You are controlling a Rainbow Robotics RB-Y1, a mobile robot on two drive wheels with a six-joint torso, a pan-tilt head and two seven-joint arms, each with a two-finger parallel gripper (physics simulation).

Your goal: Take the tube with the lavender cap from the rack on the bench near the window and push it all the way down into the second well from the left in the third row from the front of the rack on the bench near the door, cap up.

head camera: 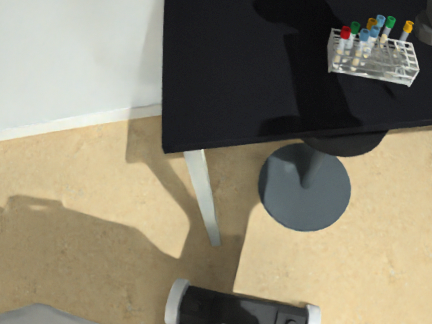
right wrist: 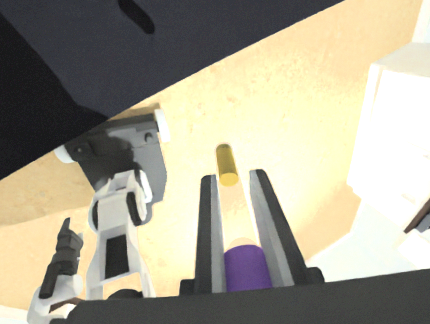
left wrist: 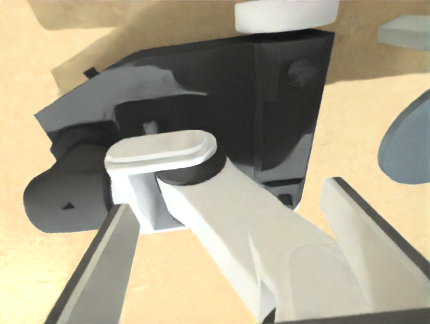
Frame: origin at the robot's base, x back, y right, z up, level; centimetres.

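Seen in the pictures: left gripper, fingertip midpoint: point(right wrist: 74, 225) point(left wrist: 226, 202); right gripper, fingertip midpoint: point(right wrist: 233, 183); robot's base, origin of the base link: point(head camera: 242, 317) point(right wrist: 117, 127).
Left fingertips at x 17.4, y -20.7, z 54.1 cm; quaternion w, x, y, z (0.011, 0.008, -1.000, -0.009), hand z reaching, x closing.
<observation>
Offsets run from my left fingertips to a thing's top centre. "spot": to the spot under its first point. Level surfaces: height alone.
The tube @[dx -55.7, dy +45.3, dz +62.5 cm] point(right wrist: 227, 165) with the lavender cap @[spot: dx -56.4, dy +43.9, dz +61.4 cm] point(right wrist: 247, 267) is between the fingers of my right gripper point(right wrist: 233, 183), which is shut on it. The cap is nearest the palm, and the yellow-filled end sticks out past the fingertips. In the right wrist view the bench edge lies beyond them. A clear rack @[dx -72.9, dy +38.3, dz +43.0 cm] point(head camera: 370, 76) stands on the black bench @[dz +37.3 cm] point(head camera: 225, 75) at the upper right of the head view. It holds several tubes with red, green, blue and orange caps; its wells are too small to tell apart. My left gripper point(left wrist: 226, 202) is open and empty.
A stool with a round grey base point(head camera: 305, 200) stands partly under the bench's front edge, near a pale bench leg @[spot: dx -46.3, dy +2.3, dz +5.5 cm] point(head camera: 202, 195). The robot's dark base point(head camera: 235, 307) point(left wrist: 215, 100) point(right wrist: 127, 152) is on the floor. A white box-like unit point(right wrist: 395, 125) stands at the right wrist view's right.
</observation>
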